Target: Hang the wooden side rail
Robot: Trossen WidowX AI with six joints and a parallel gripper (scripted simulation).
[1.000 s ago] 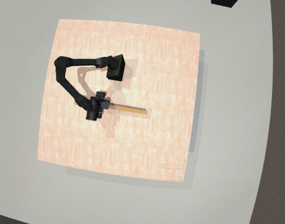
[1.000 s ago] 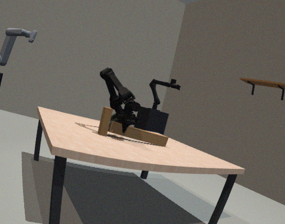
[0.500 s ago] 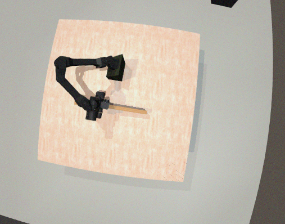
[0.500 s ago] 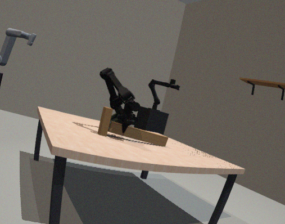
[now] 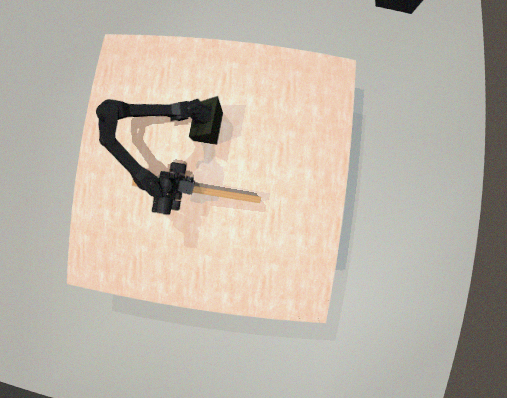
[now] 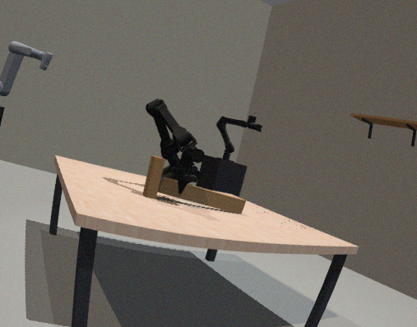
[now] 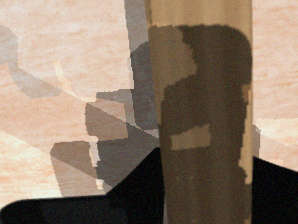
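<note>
The wooden headboard post is 1 cm behind my gripper tip, 13 cm to the right of it and 4 cm above it.
</note>
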